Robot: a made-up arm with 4 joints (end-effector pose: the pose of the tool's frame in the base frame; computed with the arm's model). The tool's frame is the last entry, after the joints.
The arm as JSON. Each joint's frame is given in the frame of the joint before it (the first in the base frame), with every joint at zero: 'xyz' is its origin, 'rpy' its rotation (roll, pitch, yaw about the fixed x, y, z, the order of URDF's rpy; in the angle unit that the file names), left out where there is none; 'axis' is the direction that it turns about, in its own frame. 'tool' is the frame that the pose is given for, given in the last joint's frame.
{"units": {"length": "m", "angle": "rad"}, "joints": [
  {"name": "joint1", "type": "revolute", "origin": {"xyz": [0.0, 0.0, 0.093], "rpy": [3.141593, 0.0, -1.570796]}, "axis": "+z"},
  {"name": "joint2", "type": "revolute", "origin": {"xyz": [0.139, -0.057, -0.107], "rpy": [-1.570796, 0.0, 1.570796]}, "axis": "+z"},
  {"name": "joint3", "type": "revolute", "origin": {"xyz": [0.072, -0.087, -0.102], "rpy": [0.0, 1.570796, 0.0]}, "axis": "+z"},
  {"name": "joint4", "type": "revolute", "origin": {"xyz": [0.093, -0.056, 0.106], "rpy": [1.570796, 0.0, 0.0]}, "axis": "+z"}
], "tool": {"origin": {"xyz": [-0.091, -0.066, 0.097], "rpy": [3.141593, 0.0, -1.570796]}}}
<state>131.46 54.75 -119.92 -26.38</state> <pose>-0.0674 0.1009 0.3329 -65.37 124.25 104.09</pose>
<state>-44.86 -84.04 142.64 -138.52</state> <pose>0.1142 -0.2256 -0.0752 -83.80 48.16 33.70</pose>
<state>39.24 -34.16 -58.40 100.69</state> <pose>-0.0110 -0.2522 -0.1181 76.37 2.57 -105.51</pose>
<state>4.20 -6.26 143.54 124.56</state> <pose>-0.1118 -0.1641 0.3381 -77.90 -141.77 -51.86</pose>
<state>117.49 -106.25 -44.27 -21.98</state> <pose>-0.2368 -0.1892 0.1070 -82.03 -62.34 -27.78</pose>
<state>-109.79 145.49 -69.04 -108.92</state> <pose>0.0515 0.2100 0.5248 23.18 112.68 58.61</pose>
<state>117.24 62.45 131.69 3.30</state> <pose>-0.3236 0.1389 0.3036 -33.08 102.91 -9.26</pose>
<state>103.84 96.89 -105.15 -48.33</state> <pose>-0.1070 -0.0258 0.4043 97.36 -68.89 -122.30</pose>
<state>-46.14 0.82 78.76 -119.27</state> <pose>0.1316 -0.4499 0.1657 -86.07 65.01 130.43</pose>
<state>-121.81 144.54 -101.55 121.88</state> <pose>0.0319 0.0465 0.4819 -102.32 -18.88 -118.70</pose>
